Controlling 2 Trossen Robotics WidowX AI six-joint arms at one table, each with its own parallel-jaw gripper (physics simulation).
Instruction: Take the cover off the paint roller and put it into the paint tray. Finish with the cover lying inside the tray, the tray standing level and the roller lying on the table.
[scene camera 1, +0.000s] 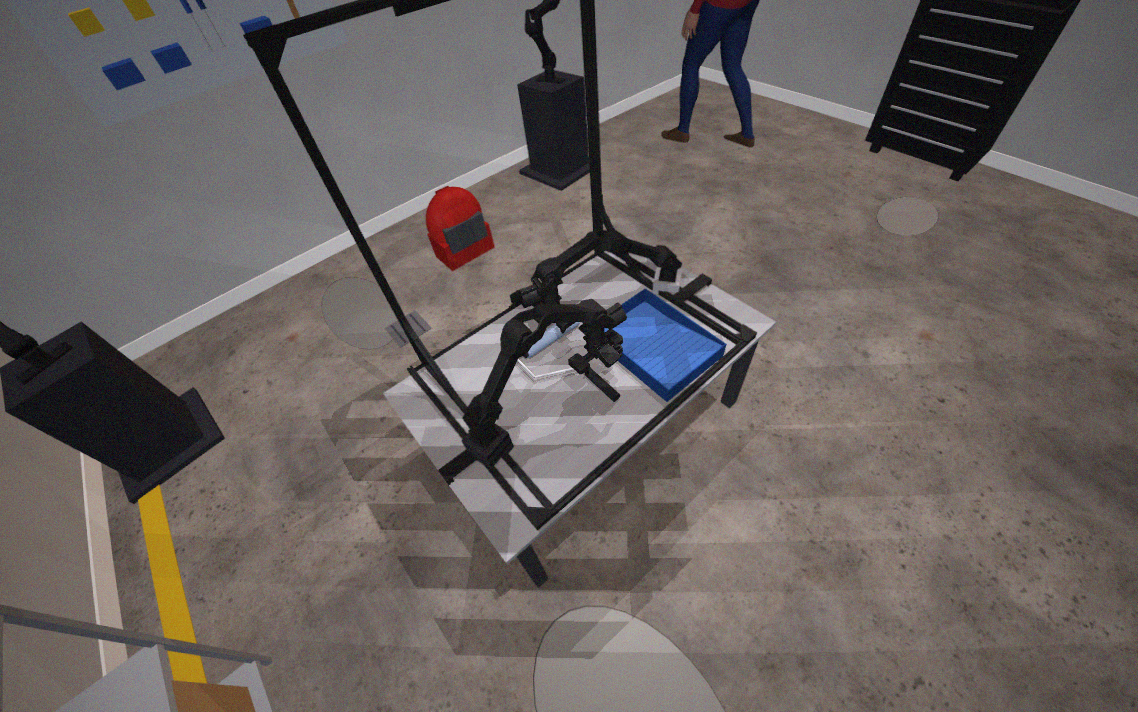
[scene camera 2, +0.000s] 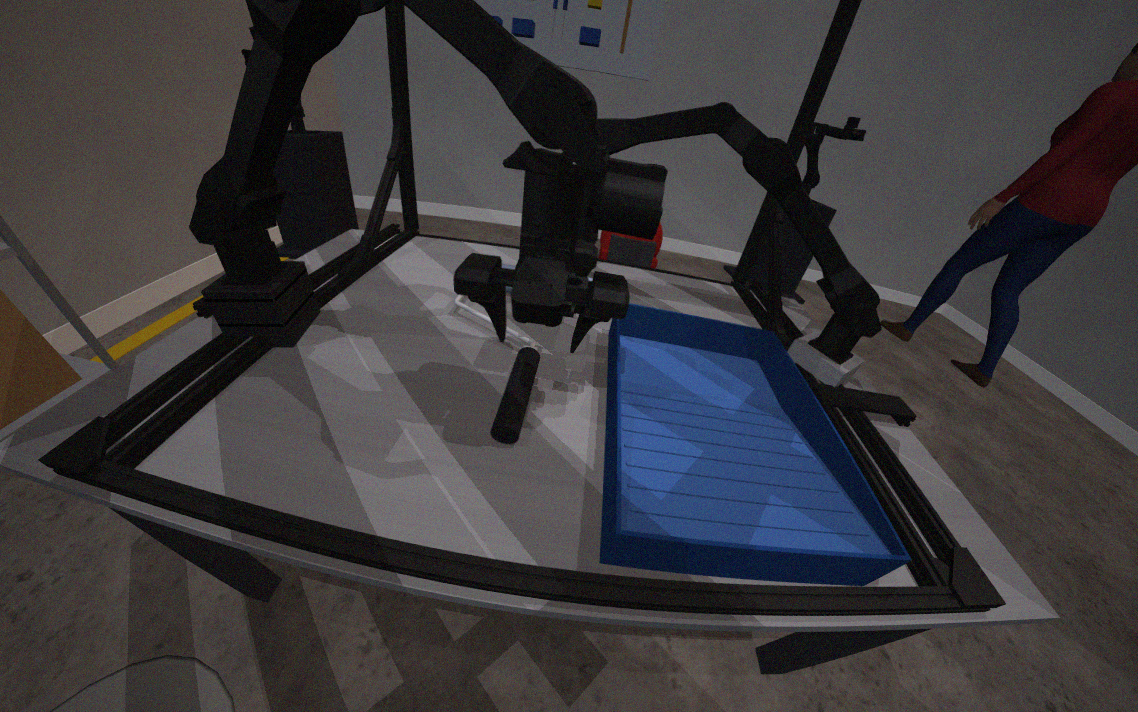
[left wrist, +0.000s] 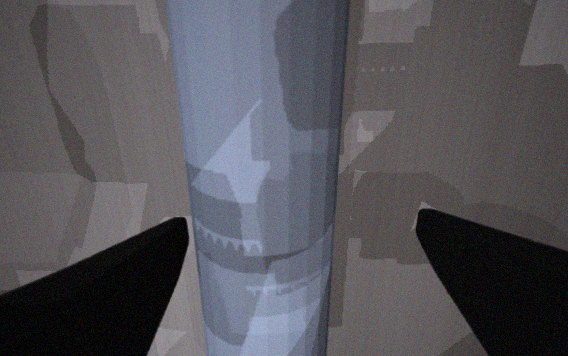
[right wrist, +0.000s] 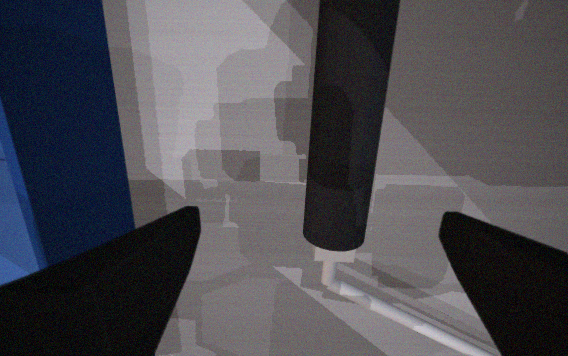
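Seen in the pictures: left gripper, fingertip midpoint: (scene camera 1: 555, 326) (left wrist: 302, 224); right gripper, fingertip midpoint: (scene camera 1: 597, 367) (scene camera 2: 537, 345) (right wrist: 320, 221); left arm's base at its link origin: (scene camera 1: 667, 276) (scene camera 2: 830, 349); right arm's base at its link origin: (scene camera 1: 484, 436) (scene camera 2: 255, 274).
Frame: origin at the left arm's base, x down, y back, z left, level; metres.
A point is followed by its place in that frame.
The light blue cover (scene camera 1: 547, 339) {x 0.011, y -0.389, z -0.375 m} (left wrist: 260, 150) {x 0.001, y -0.353, z -0.376 m} is on the roller. In scene camera 2 my right arm mostly hides it. The roller's black handle (scene camera 1: 603, 382) {x 0.021, y -0.528, z -0.144 m} (scene camera 2: 515, 396) {x 0.022, y -0.539, z -0.128 m} (right wrist: 345, 125) {x 0.021, y -0.518, z -0.155 m} and thin white wire frame (scene camera 2: 490, 319) {x 0.029, y -0.507, z -0.304 m} (right wrist: 415, 322) {x 0.030, y -0.496, z -0.281 m} lie on the table. The blue tray (scene camera 1: 671, 344) {x 0.027, y -0.321, z 0.053 m} (scene camera 2: 721, 470) {x 0.020, y -0.385, z 0.059 m} (right wrist: 70, 125) {x 0.018, y -0.425, z -0.093 m} stands level and empty. My left gripper (left wrist: 302, 224) {x 0.020, y -0.318, z -0.367 m} is open above the cover, its fingertips on either side of it in the left wrist view. My right gripper (scene camera 2: 537, 345) {x -0.010, y -0.493, z -0.171 m} (right wrist: 320, 221) {x -0.010, y -0.493, z -0.171 m} is open above the roller, near the frame end of the handle.
Both arms reach over the middle of the table close together, the right arm in front of the left in scene camera 2. The tray's side wall stands near my right gripper. Black rails (scene camera 2: 537, 570) {x 0.035, y -0.598, z 0.052 m} run along the table (scene camera 2: 302, 495) {x 0.055, y -0.776, z -0.108 m} edges.
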